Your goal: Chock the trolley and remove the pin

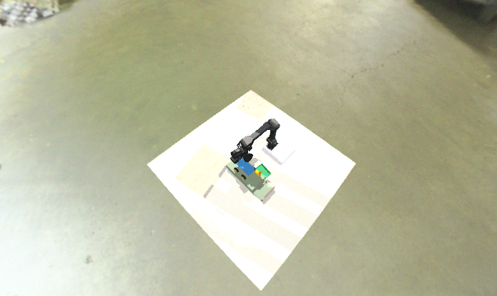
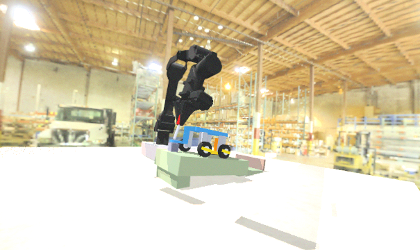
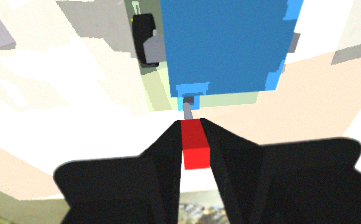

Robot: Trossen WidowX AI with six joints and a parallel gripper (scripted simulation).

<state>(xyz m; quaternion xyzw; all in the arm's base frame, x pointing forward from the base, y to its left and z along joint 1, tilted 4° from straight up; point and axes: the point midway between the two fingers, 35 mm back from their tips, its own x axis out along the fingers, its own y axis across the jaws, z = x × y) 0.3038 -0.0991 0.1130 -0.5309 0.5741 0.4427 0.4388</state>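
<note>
Now: gripper tip 100 mm past the green tray, 190 mm to the right of it and 170 mm above it. Round my gripper tip: blue trolley 30 mm ahead, 80 mm to the left, 50 mm below; then red-headed stop pin right at my gripper tip; then pale green ramp 30 mm ahead, 90 mm to the left, 120 mm below.
</note>
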